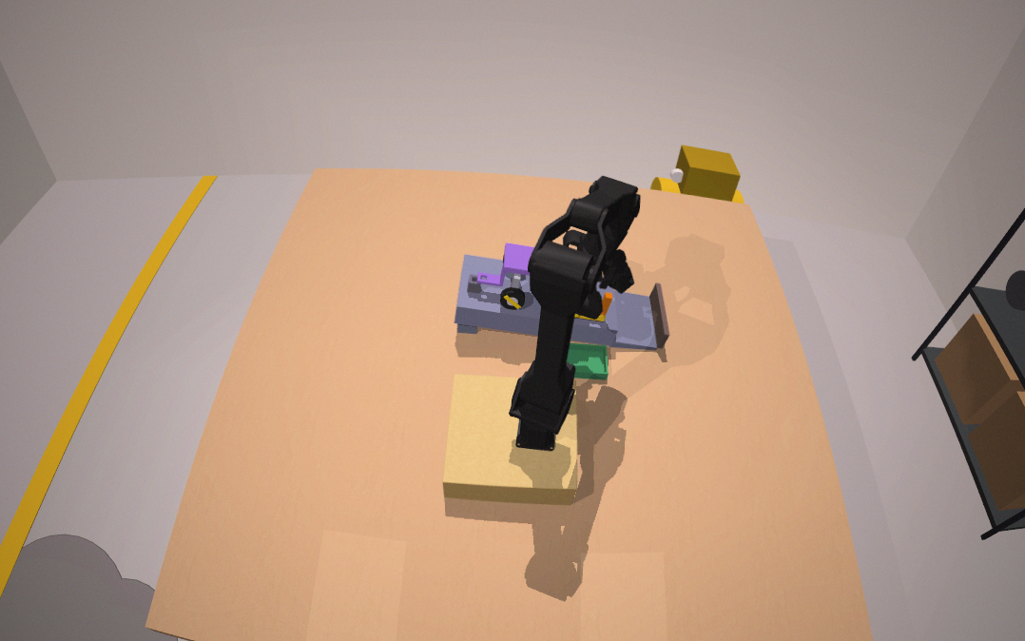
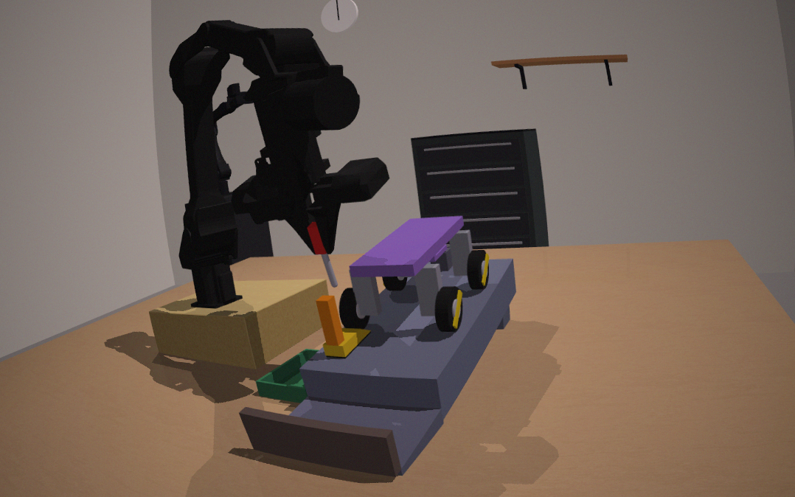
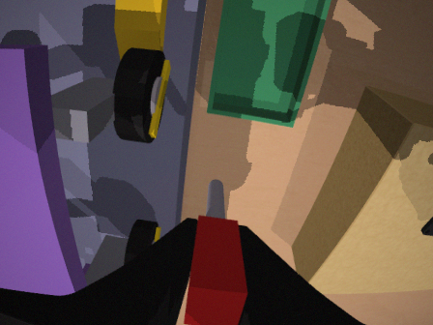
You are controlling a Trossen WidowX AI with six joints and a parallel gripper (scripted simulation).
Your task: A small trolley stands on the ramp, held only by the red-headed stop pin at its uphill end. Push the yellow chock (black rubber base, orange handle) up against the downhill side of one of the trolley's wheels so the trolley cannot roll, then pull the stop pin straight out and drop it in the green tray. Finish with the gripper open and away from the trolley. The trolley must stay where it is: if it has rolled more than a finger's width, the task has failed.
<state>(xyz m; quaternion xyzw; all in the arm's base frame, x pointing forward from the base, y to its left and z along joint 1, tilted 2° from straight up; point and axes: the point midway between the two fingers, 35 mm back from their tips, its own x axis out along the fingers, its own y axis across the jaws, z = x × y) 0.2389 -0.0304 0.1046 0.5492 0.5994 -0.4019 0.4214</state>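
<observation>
The green tray is 160 mm below my gripper tip, 50 mm to the right of it and 20 mm behind it. Also, from my gripper tip: red-headed stop pin: right at my gripper tip; yellow chock: 70 mm to the right, 70 mm below, 60 mm ahead; trolley: 100 mm ahead, 40 mm to the left, 40 mm below.
</observation>
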